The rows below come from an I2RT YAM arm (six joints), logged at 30 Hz.
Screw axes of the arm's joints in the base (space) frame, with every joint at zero. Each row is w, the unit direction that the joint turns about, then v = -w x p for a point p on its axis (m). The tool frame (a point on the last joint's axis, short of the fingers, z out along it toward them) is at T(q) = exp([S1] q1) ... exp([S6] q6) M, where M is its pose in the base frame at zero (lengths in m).
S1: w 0 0 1 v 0 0 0
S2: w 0 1 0 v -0.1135 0 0.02
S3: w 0 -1 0 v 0.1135 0 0.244
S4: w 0 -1 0 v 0.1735 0 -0.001
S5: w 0 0 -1 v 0 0.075 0
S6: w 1 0 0 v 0 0.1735 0
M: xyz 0.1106 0 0.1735 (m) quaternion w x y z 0.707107 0 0.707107 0
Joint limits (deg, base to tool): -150..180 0..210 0..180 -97..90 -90..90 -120..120
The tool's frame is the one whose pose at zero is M.
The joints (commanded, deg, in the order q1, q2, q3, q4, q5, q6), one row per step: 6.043, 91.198, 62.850, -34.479, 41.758, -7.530; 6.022, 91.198, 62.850, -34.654, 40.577, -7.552; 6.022, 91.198, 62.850, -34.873, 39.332, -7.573; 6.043, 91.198, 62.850, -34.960, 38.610, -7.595; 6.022, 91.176, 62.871, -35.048, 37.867, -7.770; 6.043, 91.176, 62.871, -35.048, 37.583, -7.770; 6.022, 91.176, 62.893, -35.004, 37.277, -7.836; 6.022, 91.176, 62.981, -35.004, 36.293, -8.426; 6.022, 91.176, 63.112, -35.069, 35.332, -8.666; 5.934, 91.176, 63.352, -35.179, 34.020, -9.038; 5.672, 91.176, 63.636, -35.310, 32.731, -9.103
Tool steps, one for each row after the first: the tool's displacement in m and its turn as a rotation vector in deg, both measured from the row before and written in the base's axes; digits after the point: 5 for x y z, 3 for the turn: -0.00011, 0.00043, -0.00057, 1.018, 0.298, 0.531; -0.00018, 0.00058, -0.00062, 1.073, 0.347, 0.577; -0.00005, 0.00046, -0.00032, 0.623, 0.167, 0.361; -0.00003, 0.00025, -0.00011, 0.583, 0.216, 0.435; 0.00003, 0.00026, -0.00010, 0.252, 0.027, 0.148; 0.00017, 0.00005, 0.00004, 0.251, 0.001, 0.163; 0.00035, 0.00053, 0.00012, 0.634, 0.334, 0.865; 0.00035, 0.00052, 0.00030, 0.758, 0.155, 0.607; 0.00062, 0.00025, 0.00072, 1.017, 0.189, 0.779; 0.00073, -0.00071, 0.00095, 1.129, -0.003, 0.373
